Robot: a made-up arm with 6 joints. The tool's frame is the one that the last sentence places.
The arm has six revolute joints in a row. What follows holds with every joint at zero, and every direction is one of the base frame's. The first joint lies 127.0 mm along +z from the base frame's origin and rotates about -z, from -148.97 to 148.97 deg. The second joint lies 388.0 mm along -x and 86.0 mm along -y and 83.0 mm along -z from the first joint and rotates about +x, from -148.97 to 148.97 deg. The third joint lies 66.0 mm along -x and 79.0 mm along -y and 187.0 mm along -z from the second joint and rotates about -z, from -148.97 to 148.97 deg. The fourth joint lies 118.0 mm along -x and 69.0 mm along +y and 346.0 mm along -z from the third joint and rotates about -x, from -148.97 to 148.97 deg. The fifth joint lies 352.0 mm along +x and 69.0 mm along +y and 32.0 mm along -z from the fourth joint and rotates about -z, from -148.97 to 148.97 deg. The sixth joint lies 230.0 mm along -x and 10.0 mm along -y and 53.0 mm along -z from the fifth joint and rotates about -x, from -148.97 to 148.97 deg. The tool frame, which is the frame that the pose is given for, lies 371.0 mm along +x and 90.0 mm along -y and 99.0 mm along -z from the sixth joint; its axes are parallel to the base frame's.
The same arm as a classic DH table. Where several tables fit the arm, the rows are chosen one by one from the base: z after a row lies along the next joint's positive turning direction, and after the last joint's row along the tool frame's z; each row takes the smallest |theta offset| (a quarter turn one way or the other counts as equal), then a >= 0, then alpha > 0; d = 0 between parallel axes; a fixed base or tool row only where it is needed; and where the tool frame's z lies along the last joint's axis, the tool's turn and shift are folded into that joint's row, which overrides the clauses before.
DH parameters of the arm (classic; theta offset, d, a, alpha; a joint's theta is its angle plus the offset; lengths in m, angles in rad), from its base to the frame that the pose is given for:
base (fixed): 0 0 0 3.1416
joint 1: 1.5708 -0.044 0.086 1.5708
joint 2: 0 -0.454 0.079 -1.5708
joint 3: 0 0.533 -0.069 -1.5708
joint 4: 0 -0.234 -0.069 1.5708
joint 5: 0 0.085 0.01 -1.5708
joint 6: 0 -0.141 0.09 -1.5708
tool (fixed): 1.5708 -0.099 0 0
Joint limits (rad, base to tool): -2.6..2.6 -2.6..2.6 -2.6..2.6 -2.6..2.6 -2.6..2.6 -2.6..2.6

